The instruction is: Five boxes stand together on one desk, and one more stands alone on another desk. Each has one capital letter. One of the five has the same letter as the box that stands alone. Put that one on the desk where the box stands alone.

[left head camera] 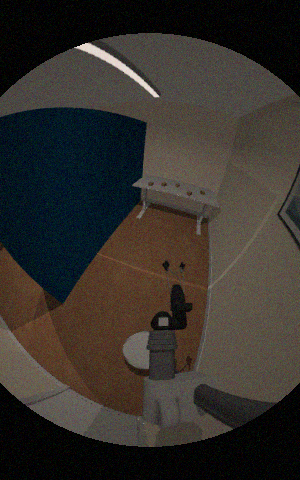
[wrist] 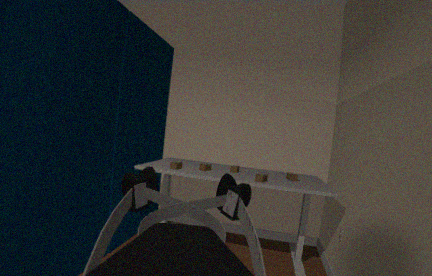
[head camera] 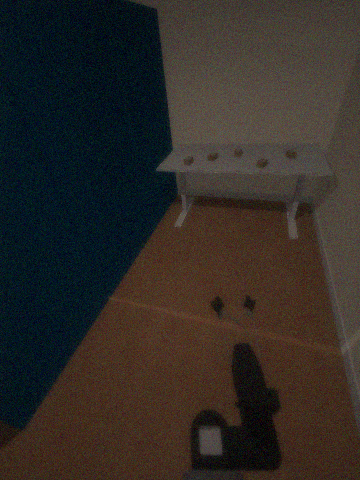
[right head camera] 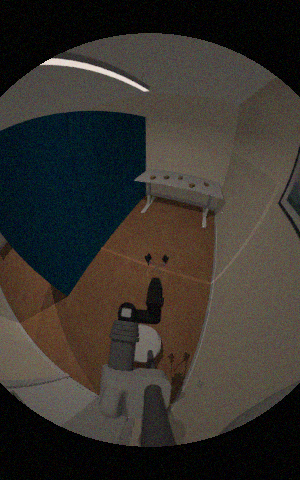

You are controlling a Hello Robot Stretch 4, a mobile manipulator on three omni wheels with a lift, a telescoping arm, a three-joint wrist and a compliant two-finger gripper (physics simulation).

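Places are measured from the robot's base along level axes (x ahead, y left, z up), in centimetres.
Where they show: gripper, between the fingertips: (left head camera: 173, 261) (wrist: 187, 185) (head camera: 231, 296) (right head camera: 156, 253); robot's base, origin of its link: (left head camera: 143, 349) (right head camera: 140, 342).
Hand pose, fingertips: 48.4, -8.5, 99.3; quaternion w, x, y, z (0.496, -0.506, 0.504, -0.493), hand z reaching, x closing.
Each offset is from my fingertips to the centre of the thing, as dx, dy, dz. Level surfaces: height alone.
A white desk @[dz -30.0] (head camera: 225, 167) (left head camera: 170, 189) (right head camera: 197, 181) (wrist: 200, 173) stands at the far wall with five small brown boxes on it. In the head camera they are a left box @[+182.5, +12.3, -27.5] (head camera: 188, 161), a second box @[+187.9, -11.8, -27.5] (head camera: 213, 157), a middle box @[+192.5, -37.6, -27.5] (head camera: 238, 152), a nearer box @[+160.6, -53.1, -27.5] (head camera: 262, 163) and a right box @[+176.5, -83.6, -27.5] (head camera: 291, 154). They also show in the wrist view, for example the leftmost box (wrist: 176, 165) and the rightmost box (wrist: 292, 177). Their letters are too small to read. My gripper (head camera: 233, 304) (left head camera: 174, 265) (right head camera: 157, 259) (wrist: 187, 185) is open and empty, well short of the desk. The lone box does not show.
A tall dark blue partition (head camera: 80, 200) (left head camera: 75, 200) (right head camera: 75, 195) (wrist: 75, 125) runs along the left side. A beige wall (head camera: 345, 225) (wrist: 390, 150) is on the right. A framed picture (left head camera: 295, 210) hangs on it. Wooden floor @[dz -102.1] (head camera: 225, 250) lies between me and the desk.
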